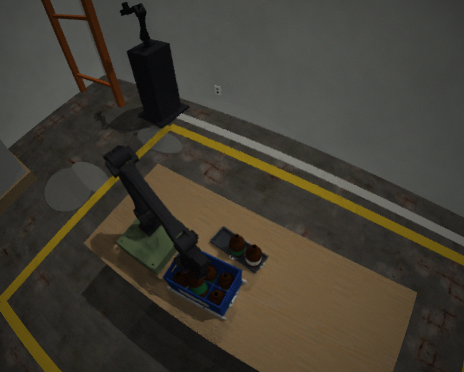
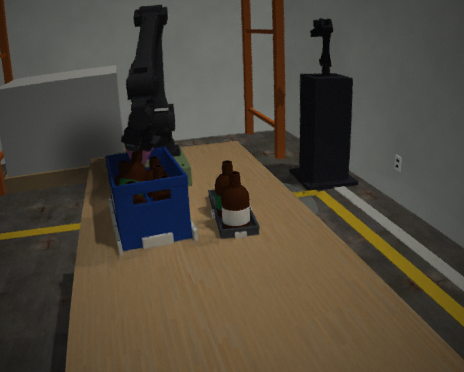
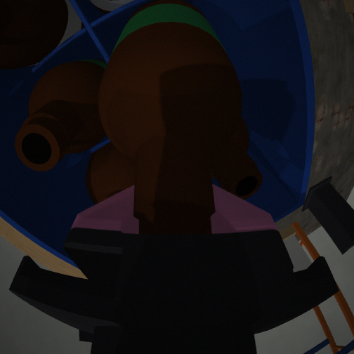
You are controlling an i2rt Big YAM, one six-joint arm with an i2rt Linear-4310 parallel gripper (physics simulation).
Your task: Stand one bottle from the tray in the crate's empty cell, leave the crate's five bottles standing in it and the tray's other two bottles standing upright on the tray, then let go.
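Frame: origin at the arm's base, x ahead, y left, z up, level; metres.
Seen in the pictures: gripper, fingertip midpoint: (image 1: 187,269); arm's base, origin of the base link: (image 1: 152,223).
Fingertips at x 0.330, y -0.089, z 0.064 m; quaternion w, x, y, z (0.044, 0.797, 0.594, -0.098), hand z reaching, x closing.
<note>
Offsets run from my fingertips to a thing's top centre. "pt": to the spot under its first point. Level surfaces: height alone.
My gripper (image 1: 196,272) (image 2: 139,156) (image 3: 173,178) is shut on the neck of a brown bottle with a green label (image 1: 200,288) (image 2: 136,172) (image 3: 170,90). The bottle's lower part is down inside the blue crate {dx +0.076, dy +0.014, dz +0.037 m} (image 2: 155,220) (image 3: 311,100); its base and the cell under it are hidden. Around it in the crate stand brown bottles, among them one at the right (image 1: 226,280), one at the front {pt dx +0.180, dy -0.025, dz +0.024 m} (image 1: 216,296) and one beside the held bottle (image 3: 65,110). On the dark tray (image 1: 220,237) (image 2: 252,228), a green-labelled bottle {dx +0.085, dy +0.246, dz +0.022 m} (image 1: 237,244) (image 2: 225,182) and a white-labelled bottle {dx +0.177, dy +0.247, dz +0.022 m} (image 1: 253,254) (image 2: 235,200) stand upright.
The crate's walls and thin dividers (image 3: 90,30) stand close around the held bottle. The green base plate (image 1: 145,247) of the arm is beside the crate on the wooden table {dz -0.138 m} (image 1: 320,290) (image 2: 240,295). A dark pedestal (image 1: 155,82) (image 2: 325,130) with another arm stands off the table.
</note>
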